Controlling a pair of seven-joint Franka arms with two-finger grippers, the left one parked.
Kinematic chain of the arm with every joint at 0, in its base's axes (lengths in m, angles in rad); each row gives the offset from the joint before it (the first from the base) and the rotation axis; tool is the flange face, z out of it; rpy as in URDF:
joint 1: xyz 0 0 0.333 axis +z
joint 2: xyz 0 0 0 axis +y
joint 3: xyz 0 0 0.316 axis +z
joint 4: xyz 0.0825 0 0 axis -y
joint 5: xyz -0.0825 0 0.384 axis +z
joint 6: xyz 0 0 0 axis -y
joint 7: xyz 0.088 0 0 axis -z
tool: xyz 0 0 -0.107 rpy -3.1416 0 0
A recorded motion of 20 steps. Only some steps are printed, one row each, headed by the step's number.
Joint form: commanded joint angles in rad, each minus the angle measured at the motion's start. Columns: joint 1, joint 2, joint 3, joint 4, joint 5, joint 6, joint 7.
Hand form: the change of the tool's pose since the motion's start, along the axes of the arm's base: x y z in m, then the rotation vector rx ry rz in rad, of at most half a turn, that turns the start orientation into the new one. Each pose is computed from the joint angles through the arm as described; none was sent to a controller.
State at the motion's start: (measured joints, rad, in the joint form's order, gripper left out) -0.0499 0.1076 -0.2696 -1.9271 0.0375 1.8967 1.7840
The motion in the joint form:
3: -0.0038 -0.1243 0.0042 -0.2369 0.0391 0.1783 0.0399
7: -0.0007 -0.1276 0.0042 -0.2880 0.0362 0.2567 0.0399
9: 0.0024 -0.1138 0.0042 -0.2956 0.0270 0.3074 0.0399
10: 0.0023 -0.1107 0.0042 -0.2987 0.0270 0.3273 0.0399
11: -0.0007 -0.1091 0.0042 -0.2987 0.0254 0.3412 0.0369
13: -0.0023 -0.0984 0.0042 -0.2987 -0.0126 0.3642 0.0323
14: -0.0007 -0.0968 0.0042 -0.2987 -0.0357 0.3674 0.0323
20: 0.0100 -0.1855 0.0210 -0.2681 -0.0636 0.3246 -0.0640
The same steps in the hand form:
3: -0.0426 0.0116 -0.0274 0.0360 -0.0748 -0.0681
7: -0.0469 0.0138 -0.0421 0.0229 -0.1025 -0.0673
9: -0.0428 0.0135 -0.0481 0.0024 -0.1273 -0.0604
10: -0.0415 0.0129 -0.0493 -0.0030 -0.1401 -0.0611
11: -0.0405 0.0108 -0.0489 -0.0086 -0.1514 -0.0605
13: -0.0385 0.0081 -0.0523 -0.0425 -0.1543 -0.0323
14: -0.0380 0.0082 -0.0529 -0.0595 -0.1506 -0.0151
20: -0.0366 0.0204 0.0025 -0.0774 -0.2228 0.1241

